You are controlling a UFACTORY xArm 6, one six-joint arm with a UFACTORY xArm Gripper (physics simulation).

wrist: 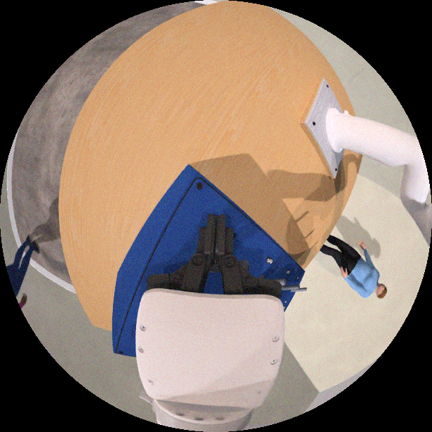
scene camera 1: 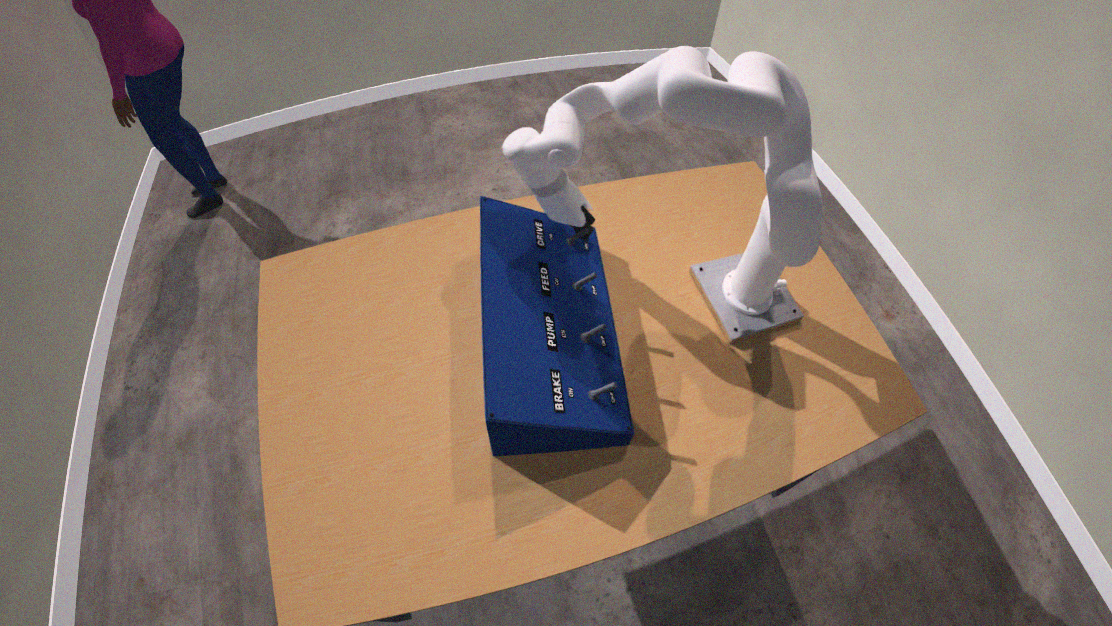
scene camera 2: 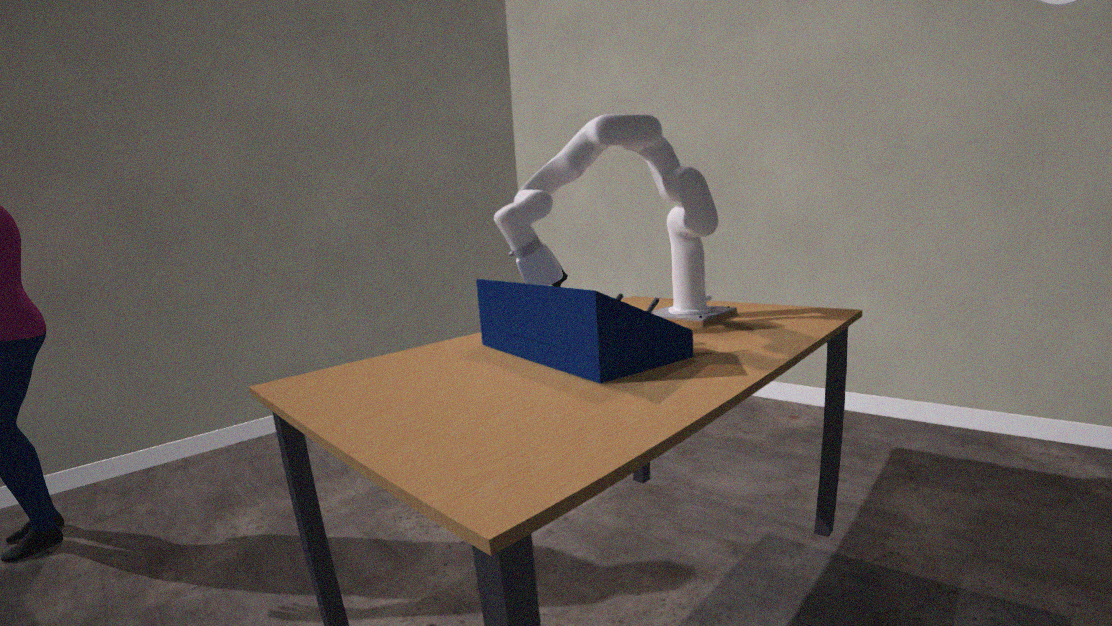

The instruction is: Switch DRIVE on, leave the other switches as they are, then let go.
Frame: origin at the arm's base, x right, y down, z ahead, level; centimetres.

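Where they show: gripper, fingertip midpoint: (scene camera 1: 587,234); arm's base at its link origin: (scene camera 1: 747,292) (scene camera 2: 689,311).
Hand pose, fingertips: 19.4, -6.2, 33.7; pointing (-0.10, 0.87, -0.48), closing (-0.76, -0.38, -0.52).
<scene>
Each offset is from my fingertips to the top centre of the thing, as dx, dy, dz. Level surfaces: height alone.
The blue sloped panel (scene camera 1: 513,334) (scene camera 2: 540,322) (wrist: 165,235) carries a row of four labelled switches. The DRIVE label {-0.9, -4.2, +11.1} (scene camera 1: 538,234) is at the far end. The FEED lever {-14.0, -4.6, +4.9} (scene camera 1: 584,282), PUMP lever {-25.9, -4.6, +6.8} (scene camera 1: 593,335) and BRAKE lever {-37.7, -4.6, +8.8} (scene camera 1: 603,391) lean toward their OFF marks on the robot's side. My gripper (scene camera 1: 574,239) (wrist: 217,222) is shut and empty, low over the panel at the DRIVE switch. Its dark fingers cover most of the DRIVE lever, so its position and any contact are unclear. In scene camera 2 the panel hides the fingertips.
The panel stands on a wooden table {dy +8.3} (scene camera 1: 365,388) (scene camera 2: 435,419) (wrist: 200,90). The arm's base plate (scene camera 1: 727,314) (scene camera 2: 719,312) (wrist: 317,117) is beyond the levers' side. One person (scene camera 1: 155,101) (scene camera 2: 15,349) stands off the table; another person (wrist: 362,275) shows in the wrist view.
</scene>
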